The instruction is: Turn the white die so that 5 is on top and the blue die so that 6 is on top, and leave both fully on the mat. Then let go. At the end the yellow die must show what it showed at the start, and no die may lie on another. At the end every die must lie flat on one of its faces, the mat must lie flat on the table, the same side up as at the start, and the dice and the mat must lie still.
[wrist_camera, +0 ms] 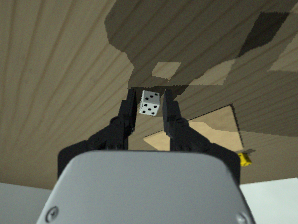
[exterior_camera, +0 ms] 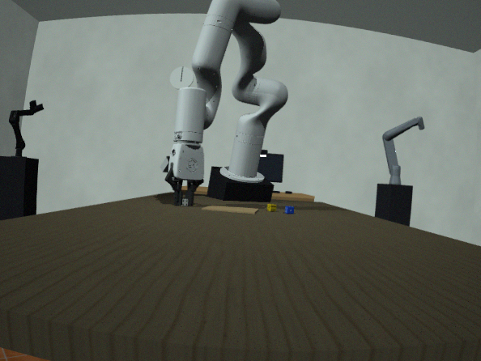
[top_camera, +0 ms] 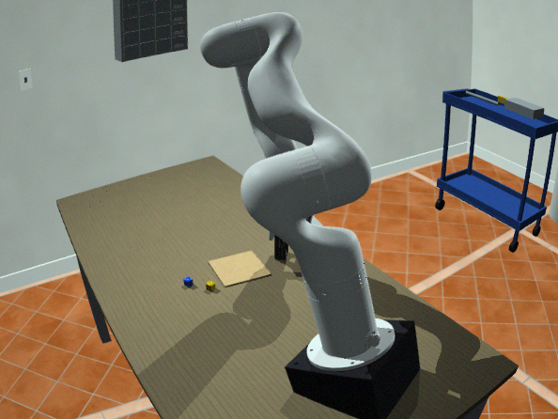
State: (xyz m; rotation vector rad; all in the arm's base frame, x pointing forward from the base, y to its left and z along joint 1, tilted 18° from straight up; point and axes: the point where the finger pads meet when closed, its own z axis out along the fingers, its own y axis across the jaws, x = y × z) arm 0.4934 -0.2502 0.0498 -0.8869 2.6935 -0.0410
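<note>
Right now my hand is 10 mm above the white die. Also, from my hand: tan mat: 130 mm to the left, 30 mm ahead, 20 mm below; then yellow die: 260 mm to the left, 10 mm below; then blue die: 290 mm to the left, 60 mm ahead, 10 mm below.
</note>
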